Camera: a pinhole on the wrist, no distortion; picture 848 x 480 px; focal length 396.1 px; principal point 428.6 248.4 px. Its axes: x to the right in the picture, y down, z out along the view. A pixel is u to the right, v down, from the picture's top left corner.
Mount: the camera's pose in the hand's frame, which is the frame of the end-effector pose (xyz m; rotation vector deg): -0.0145 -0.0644 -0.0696 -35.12 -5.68 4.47
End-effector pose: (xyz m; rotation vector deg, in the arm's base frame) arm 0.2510 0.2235 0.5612 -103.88 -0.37 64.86
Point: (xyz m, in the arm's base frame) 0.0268 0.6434 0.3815
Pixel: 639.1 16.6
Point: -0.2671 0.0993 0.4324
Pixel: 308.2 369.7
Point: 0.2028 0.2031 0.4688
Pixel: 581.0 423.8
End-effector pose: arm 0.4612 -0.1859 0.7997 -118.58 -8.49 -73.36
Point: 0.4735 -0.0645 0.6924
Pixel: 246.3 78.9
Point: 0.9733 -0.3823 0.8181
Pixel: 767.9 368.1
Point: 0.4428 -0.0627 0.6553
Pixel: 138.7 103.6
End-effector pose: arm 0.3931 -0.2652 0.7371 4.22 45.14 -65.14
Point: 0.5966 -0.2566 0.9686
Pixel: 375.8 183.9
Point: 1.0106 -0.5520 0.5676
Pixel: 807.7 366.3
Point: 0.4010 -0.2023 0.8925
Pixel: 179.5 138.3
